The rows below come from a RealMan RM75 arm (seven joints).
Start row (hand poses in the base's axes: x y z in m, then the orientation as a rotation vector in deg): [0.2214 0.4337 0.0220 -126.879 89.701 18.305]
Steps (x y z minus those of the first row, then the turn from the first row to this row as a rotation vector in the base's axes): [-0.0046 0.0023 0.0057 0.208 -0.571 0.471]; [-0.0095 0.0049 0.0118 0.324 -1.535 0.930]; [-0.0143 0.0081 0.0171 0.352 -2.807 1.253]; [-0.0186 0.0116 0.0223 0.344 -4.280 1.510]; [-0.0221 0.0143 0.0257 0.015 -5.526 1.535]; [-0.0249 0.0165 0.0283 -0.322 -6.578 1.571]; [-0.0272 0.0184 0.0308 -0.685 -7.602 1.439]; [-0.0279 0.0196 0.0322 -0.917 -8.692 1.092]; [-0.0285 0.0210 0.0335 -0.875 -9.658 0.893]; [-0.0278 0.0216 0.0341 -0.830 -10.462 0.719]
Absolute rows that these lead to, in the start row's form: [0.2168 0.4360 0.0277 -127.021 88.803 17.933]; [0.2119 0.4386 0.0338 -127.145 87.758 17.041]; [0.2071 0.4418 0.0391 -127.152 86.738 15.698]; [0.2028 0.4453 0.0443 -127.076 85.695 14.089]; [0.1993 0.4480 0.0477 -127.079 85.163 12.446]; [0.1965 0.4502 0.0503 -127.126 84.719 11.024]; [0.1942 0.4521 0.0528 -127.051 84.474 9.570]; [0.1935 0.4533 0.0542 -126.677 84.353 8.081]; [0.1929 0.4547 0.0555 -126.248 84.014 6.981]; [0.1936 0.4553 0.0561 -125.872 83.733 6.074]
